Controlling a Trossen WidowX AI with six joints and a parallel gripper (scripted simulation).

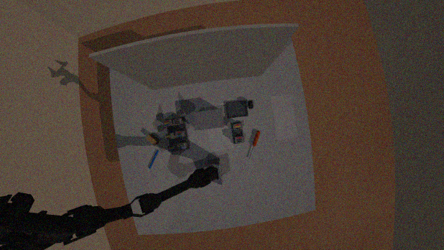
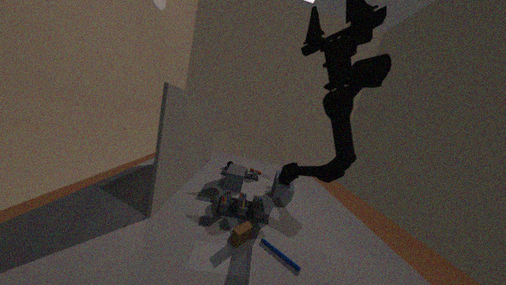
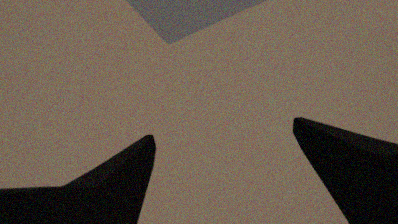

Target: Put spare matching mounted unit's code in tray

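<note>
The dark spare is 680 mm below my gripper tip, 160 mm to the right of it and 60 mm ahead of it. From my gripper tip the other things lie so: white wall panel: 500 mm below, 410 mm to the right, 370 mm ahead; then brown block: 700 mm below, 50 mm ahead, 40 mm to the right; then blue bar: 720 mm below, 80 mm behind, 10 mm to the right.
</note>
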